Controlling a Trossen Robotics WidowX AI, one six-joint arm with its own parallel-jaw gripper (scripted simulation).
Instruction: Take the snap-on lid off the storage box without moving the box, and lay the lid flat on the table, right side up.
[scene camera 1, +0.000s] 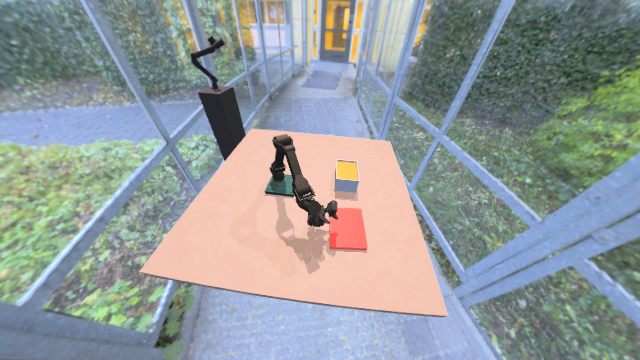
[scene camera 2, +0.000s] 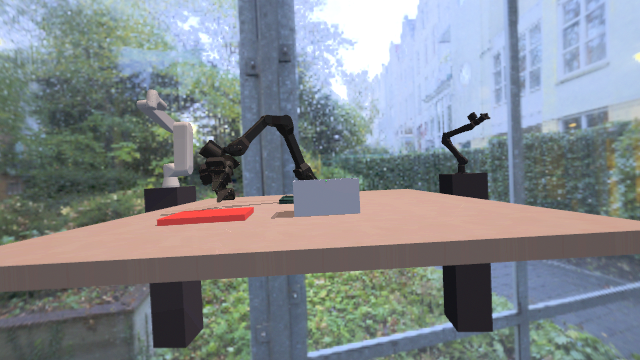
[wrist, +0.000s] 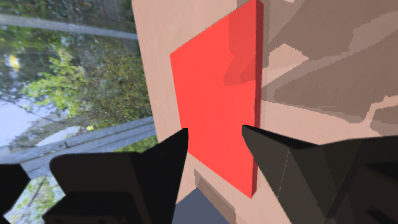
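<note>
A red lid (scene camera 1: 348, 232) (scene camera 2: 232, 214) (wrist: 217, 75) is visible, as is a grey storage box (scene camera 2: 318, 197). Also visible: my gripper (scene camera 2: 216, 196) (wrist: 214, 130).
</note>
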